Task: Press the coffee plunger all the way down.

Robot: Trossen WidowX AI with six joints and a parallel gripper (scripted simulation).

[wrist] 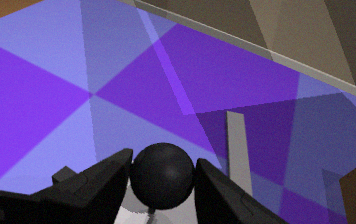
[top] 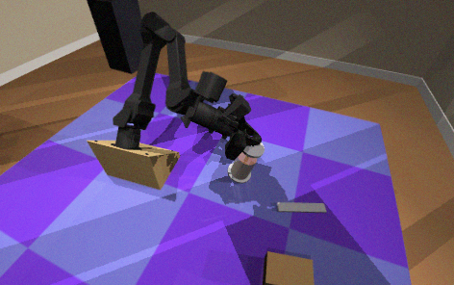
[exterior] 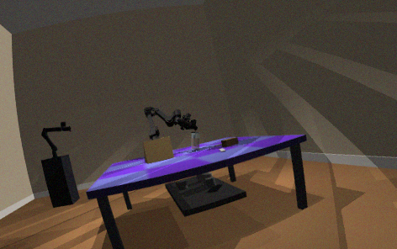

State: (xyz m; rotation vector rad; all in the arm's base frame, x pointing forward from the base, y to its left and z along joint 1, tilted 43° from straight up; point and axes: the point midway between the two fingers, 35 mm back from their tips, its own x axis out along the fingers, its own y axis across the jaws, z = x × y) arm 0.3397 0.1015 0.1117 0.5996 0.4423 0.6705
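My gripper tip is 3 cm past the coffee press, 1 cm to the right of it and 9 cm above it.
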